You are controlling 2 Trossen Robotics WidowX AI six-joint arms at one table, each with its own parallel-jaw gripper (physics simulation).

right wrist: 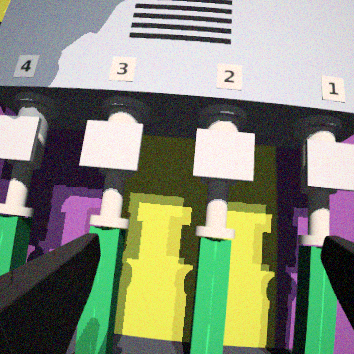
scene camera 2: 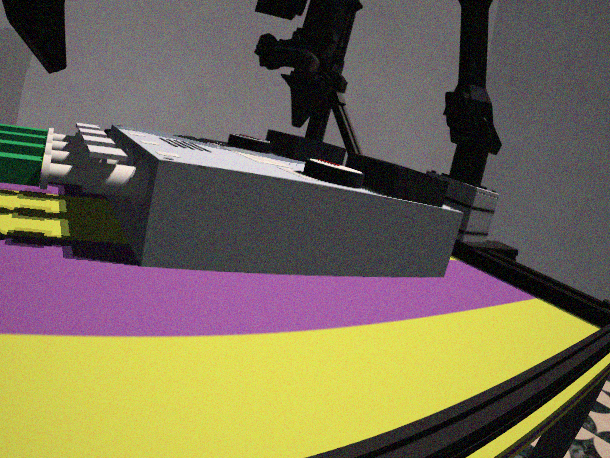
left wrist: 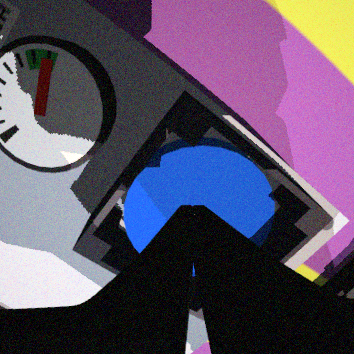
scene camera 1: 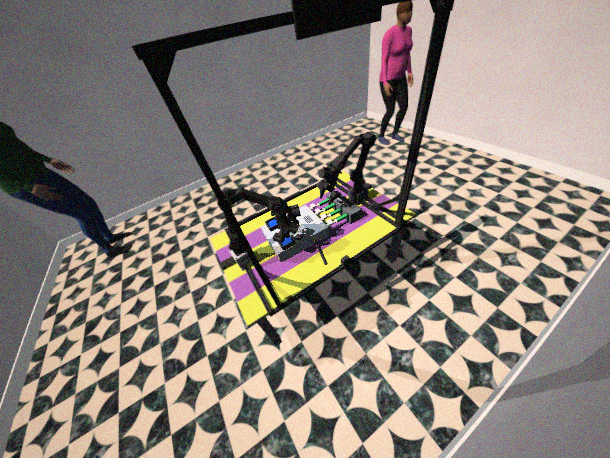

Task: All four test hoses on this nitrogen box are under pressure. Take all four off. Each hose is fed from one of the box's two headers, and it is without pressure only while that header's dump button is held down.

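Places are measured from the left arm's base along level axes (x ahead, y left, z up), in centimetres.
Where they show: left gripper, fingertip midpoint: [scene camera 2: 296, 127] [left wrist: 190, 216] [scene camera 1: 288, 238]; right gripper, fingertip midpoint: [right wrist: 212, 246] [scene camera 2: 56, 71] [scene camera 1: 324, 201]; left arm's base, origin of the base link: [scene camera 2: 464, 182] [scene camera 1: 239, 250]; right arm's base, origin of the base link: [scene camera 1: 358, 189].
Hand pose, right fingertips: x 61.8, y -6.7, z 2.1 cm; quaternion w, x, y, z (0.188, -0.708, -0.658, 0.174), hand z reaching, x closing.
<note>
Things, the pixels of their centre, and the offset from my right fingertips. "*": a spot on its surface instead. Level surfaces: height alone.
- gauge, surface spot: [left wrist: 75, 112] * dy -8.3, dx -30.4, dz -3.7 cm
- hose 2, surface spot: [right wrist: 214, 290] * dy +0.7, dx +3.0, dz -6.8 cm
- hose 1, surface spot: [right wrist: 320, 290] * dy +7.3, dx +3.6, dz -6.8 cm
- port 2, surface spot: [right wrist: 224, 154] * dy +1.7, dx -5.1, dz -5.5 cm
- dark grey block, surface spot: [scene camera 1: 357, 215] * dy -18.5, dx +11.4, dz -8.9 cm
- purple table, its level: dz -13.2 cm
The grey nitrogen box [scene camera 1: 300, 245] [scene camera 2: 300, 230] [right wrist: 180, 60] has two blue buttons; one [scene camera 1: 286, 241] [left wrist: 215, 175] sits in a dark square housing. My left gripper [left wrist: 190, 216] is shut and empty, its tips over this button; I cannot tell whether they touch it. The gauge [left wrist: 75, 112] beside it has its red needle [left wrist: 43, 87] at the green band. Four green hoses sit in ports 4 to 1. My right gripper [right wrist: 212, 246] is open above them, hose 2 [right wrist: 214, 290] midway between its fingers, hose 3 [right wrist: 102, 280] and hose 1 [right wrist: 320, 290] near the fingertips.
Each port has a white block, such as the one at port 2 [right wrist: 224, 154]. A dark grey block [scene camera 1: 357, 215] stands at the hoses' far ends. Black frame posts [scene camera 1: 192, 140] [scene camera 1: 425, 115] rise at the yellow and purple table [scene camera 1: 295, 280] [scene camera 2: 250, 390]. Two people stand beyond the table.
</note>
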